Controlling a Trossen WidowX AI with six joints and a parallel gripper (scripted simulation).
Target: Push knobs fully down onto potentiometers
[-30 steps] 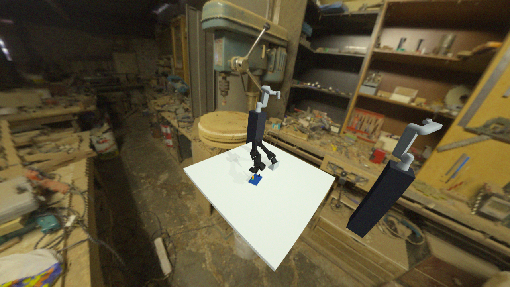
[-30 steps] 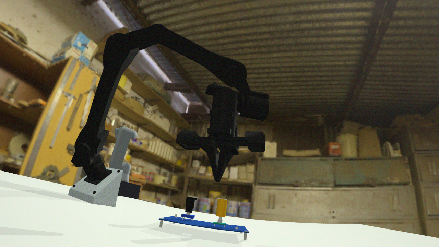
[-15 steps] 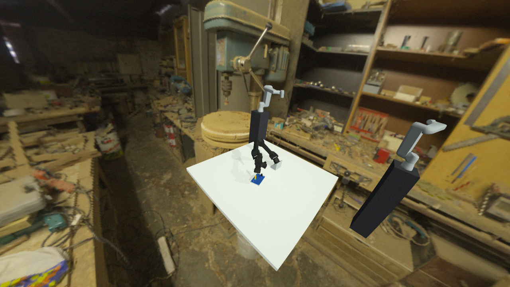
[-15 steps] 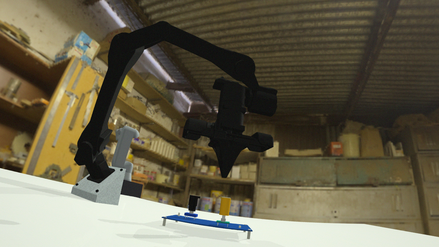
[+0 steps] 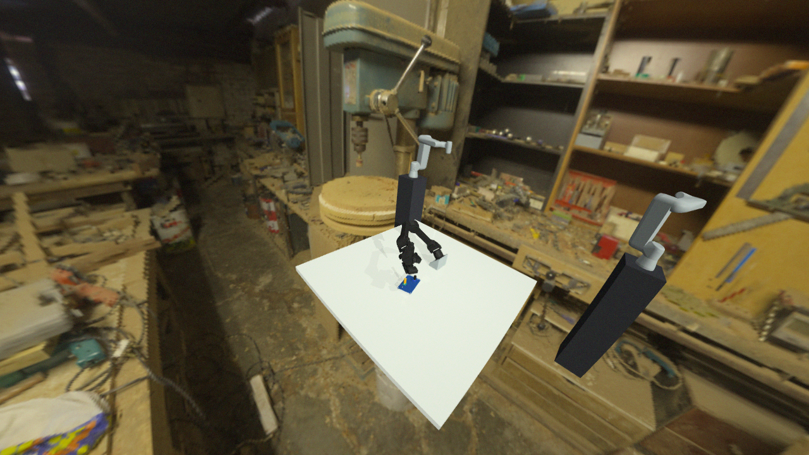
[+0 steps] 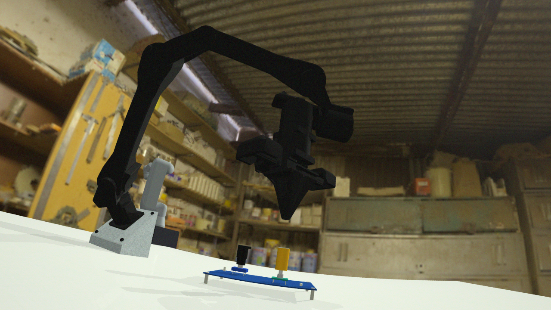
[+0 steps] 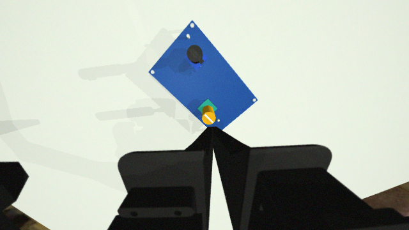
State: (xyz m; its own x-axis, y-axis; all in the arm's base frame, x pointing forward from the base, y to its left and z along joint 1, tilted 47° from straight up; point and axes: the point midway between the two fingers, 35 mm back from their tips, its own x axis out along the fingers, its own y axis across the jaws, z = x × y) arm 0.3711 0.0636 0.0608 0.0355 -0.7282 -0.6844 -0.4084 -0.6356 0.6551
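Now: the yellow knob 6 cm below my gripper tip. Also, from my gripper tip: black knob (7 cm behind, 6 cm below, 2 cm to the left).
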